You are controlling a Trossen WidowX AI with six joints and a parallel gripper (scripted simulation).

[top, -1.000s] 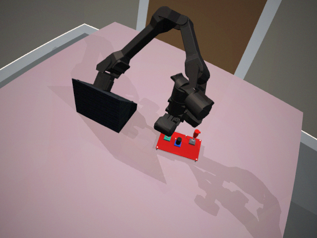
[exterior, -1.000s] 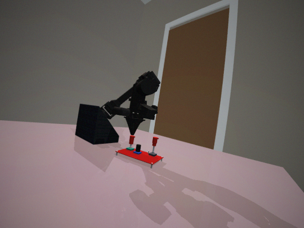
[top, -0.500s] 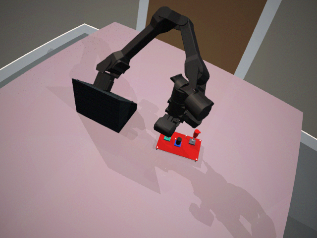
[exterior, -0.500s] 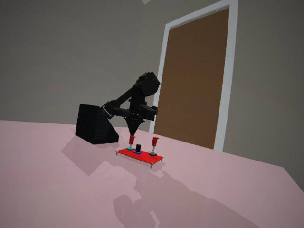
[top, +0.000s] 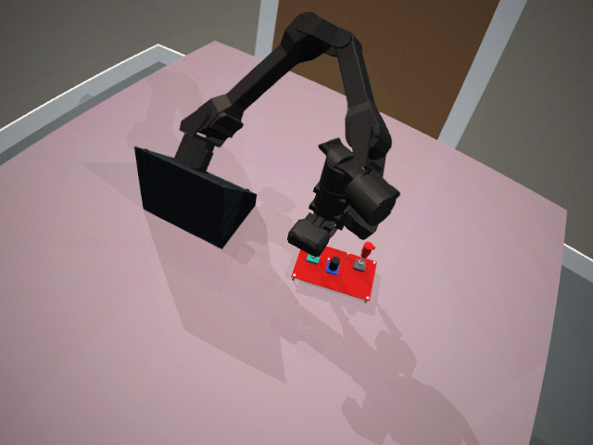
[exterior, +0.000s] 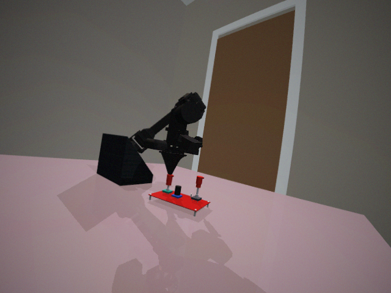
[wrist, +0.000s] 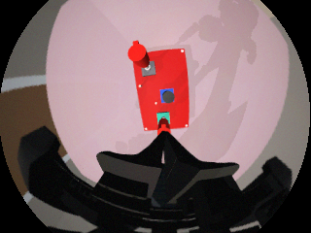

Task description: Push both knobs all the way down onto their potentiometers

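My gripper tip is 30 mm above the green potentiometer.
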